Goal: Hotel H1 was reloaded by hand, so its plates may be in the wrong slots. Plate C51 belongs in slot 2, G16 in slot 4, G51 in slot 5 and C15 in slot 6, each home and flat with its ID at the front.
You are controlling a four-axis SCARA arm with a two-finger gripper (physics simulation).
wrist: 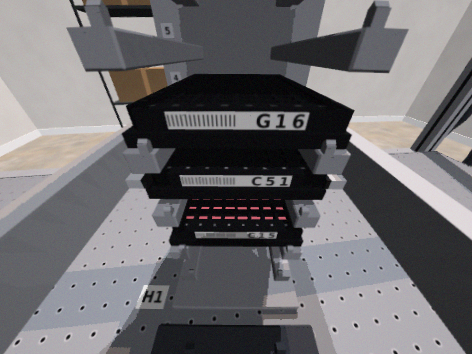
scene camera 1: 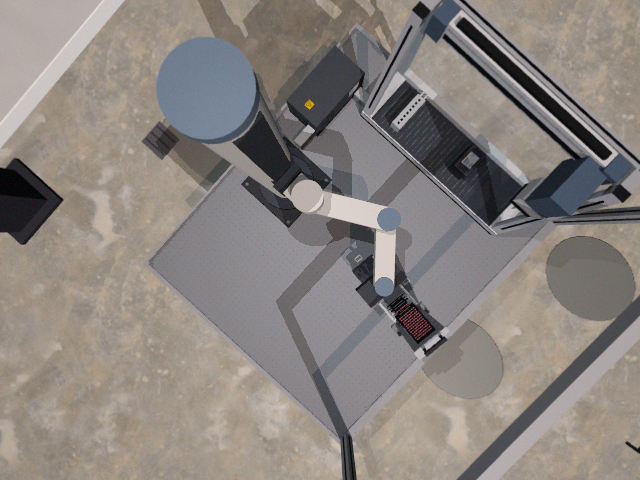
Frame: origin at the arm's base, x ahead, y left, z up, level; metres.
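Where they show: gripper, fingertip midpoint: (wrist: 236,130).
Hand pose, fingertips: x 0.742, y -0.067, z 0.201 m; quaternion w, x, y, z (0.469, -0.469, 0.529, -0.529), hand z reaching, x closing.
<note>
After its pixels a point has its place.
Plate C51 (wrist: 236,189) @[x 0.697, y -0.062, z 0.190 m] is level with its ID at the front in the wrist view, between the rails of hotel H1 at slot 3 height. My gripper (scene camera 1: 405,311) @[x 0.742, y -0.067, z 0.201 m] (wrist: 236,130) @[x 0.742, y -0.067, z 0.201 m] is shut on it by its sides; whether C51 touches the rails is hard to tell. Plate G16 (wrist: 240,137) @[x 0.696, y -0.063, z 0.216 m] lies flat on the slot 4 rails above, and plate C15 (wrist: 236,243) @[x 0.697, y -0.062, z 0.144 m] lies flat at slot 2 height below, its wells red. Both IDs face front. The slot 5 rails (wrist: 345,50) @[x 0.694, y -0.092, z 0.243 m] show bare. No ID of G51 is readable. A red-welled plate (scene camera 1: 415,324) @[x 0.763, y -0.072, z 0.291 m] shows from above in scene camera 1; its ID is hidden.
A dark platform (wrist: 235,340) @[x 0.660, y -0.057, z 0.073 m] stands low in front of the hotel, near the H1 label (wrist: 152,297) @[x 0.715, y 0.035, z 0.013 m]. A dark box (scene camera 1: 326,87) @[x -0.114, y 0.400, z 0.127 m] and a framed unit with a dark slatted deck (scene camera 1: 439,135) @[x 0.371, y 0.599, z 0.062 m] stand on the perforated table (scene camera 1: 222,248) @[x -0.015, y -0.431, z 0.013 m]. A shelf with cartons (wrist: 135,85) is behind.
</note>
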